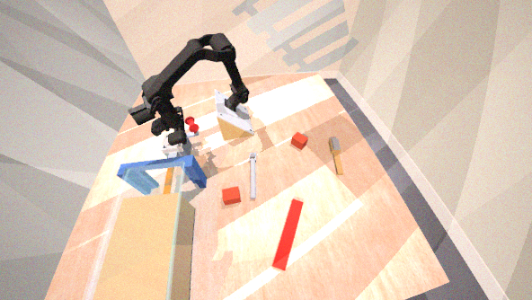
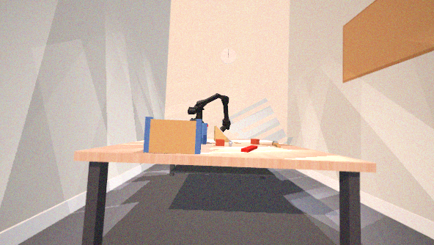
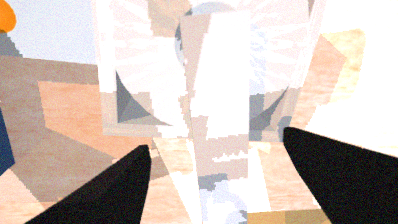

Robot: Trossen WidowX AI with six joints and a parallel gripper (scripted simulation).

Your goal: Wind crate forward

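My gripper tip is now 1 cm to the right of the grey crank arm and 2 cm below it. Also, from my gripper tip: blue steel frame 17 cm ahead, 6 cm to the right, 2 cm above; grey winch 1 cm behind, 6 cm to the right, 6 cm below; red grip 1 cm behind, 5 cm to the left, 5 cm above.
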